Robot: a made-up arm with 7 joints. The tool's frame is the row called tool.
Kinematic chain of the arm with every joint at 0, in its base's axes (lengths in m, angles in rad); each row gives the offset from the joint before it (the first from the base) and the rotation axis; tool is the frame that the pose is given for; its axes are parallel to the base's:
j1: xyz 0 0 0.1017 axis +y
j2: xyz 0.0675 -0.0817 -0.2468 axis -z
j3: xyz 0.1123 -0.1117 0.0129 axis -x
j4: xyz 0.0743 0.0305 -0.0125 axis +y
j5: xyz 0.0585 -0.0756 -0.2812 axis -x
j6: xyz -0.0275 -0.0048 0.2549 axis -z
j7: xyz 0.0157 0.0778 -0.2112 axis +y
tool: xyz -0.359 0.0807 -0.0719
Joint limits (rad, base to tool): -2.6..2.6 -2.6..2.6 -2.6..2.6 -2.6..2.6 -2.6..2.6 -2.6..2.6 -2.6..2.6
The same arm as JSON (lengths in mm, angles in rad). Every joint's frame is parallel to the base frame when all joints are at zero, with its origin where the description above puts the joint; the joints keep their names.
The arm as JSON. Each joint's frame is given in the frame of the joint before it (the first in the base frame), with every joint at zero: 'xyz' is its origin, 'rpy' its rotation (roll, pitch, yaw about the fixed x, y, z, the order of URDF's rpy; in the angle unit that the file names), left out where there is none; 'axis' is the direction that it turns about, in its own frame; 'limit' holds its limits. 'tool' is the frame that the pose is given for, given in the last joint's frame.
{"units": {"length": "mm", "angle": "rad"}, "joints": [
  {"name": "j1", "type": "revolute", "origin": {"xyz": [0.0, 0.0, 101.7]}, "axis": "+y", "limit": {"lower": -2.6, "upper": 2.6}},
  {"name": "j2", "type": "revolute", "origin": {"xyz": [67.5, -81.7, -246.8]}, "axis": "-z", "limit": {"lower": -2.6, "upper": 2.6}},
  {"name": "j3", "type": "revolute", "origin": {"xyz": [112.3, -111.7, 12.9]}, "axis": "-x", "limit": {"lower": -2.6, "upper": 2.6}},
  {"name": "j4", "type": "revolute", "origin": {"xyz": [74.3, 30.5, -12.5]}, "axis": "+y", "limit": {"lower": -2.6, "upper": 2.6}},
  {"name": "j5", "type": "revolute", "origin": {"xyz": [58.5, -75.6, -281.2]}, "axis": "-x", "limit": {"lower": -2.6, "upper": 2.6}},
  {"name": "j6", "type": "revolute", "origin": {"xyz": [-27.5, -4.8, 254.9]}, "axis": "-z", "limit": {"lower": -2.6, "upper": 2.6}},
  {"name": "j7", "type": "revolute", "origin": {"xyz": [15.7, 77.8, -211.2]}, "axis": "+y", "limit": {"lower": -2.6, "upper": 2.6}}
], "tool": {"origin": {"xyz": [-359.0, 80.7, -71.9]}}}

